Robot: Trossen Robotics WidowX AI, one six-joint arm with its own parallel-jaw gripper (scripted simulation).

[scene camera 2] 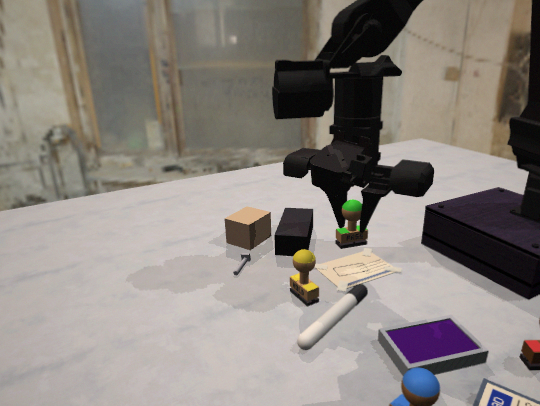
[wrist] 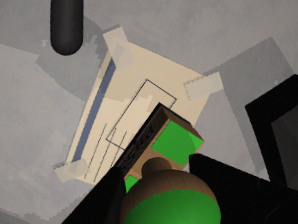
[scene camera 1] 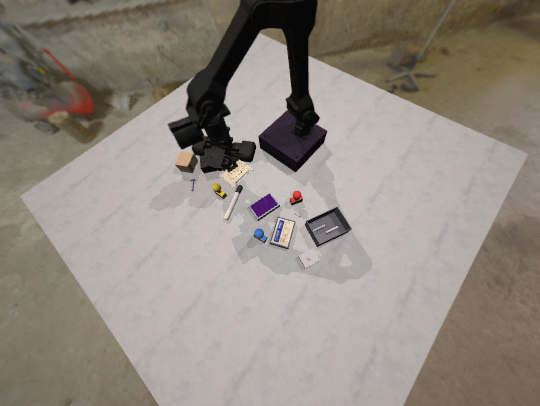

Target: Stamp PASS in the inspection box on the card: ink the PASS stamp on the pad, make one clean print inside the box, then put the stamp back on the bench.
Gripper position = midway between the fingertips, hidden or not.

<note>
I see my gripper (scene camera 2: 351, 229), a PASS stamp (scene camera 2: 350, 236), a dark tray (scene camera 1: 331, 224), a tan cube (scene camera 2: 247, 228), a yellow stamp (scene camera 2: 304, 261), a white marker (scene camera 2: 307, 339), a black block (scene camera 2: 294, 231) and a cream card (scene camera 2: 359, 268).
My gripper is seen too in the wrist view (wrist: 156, 170) and in scene camera 1 (scene camera 1: 230, 164). The cream card also shows in the wrist view (wrist: 132, 81). Scene camera 2 misses the dark tray: it is out of frame. The wrist view misses the dark tray: it is out of frame.
</note>
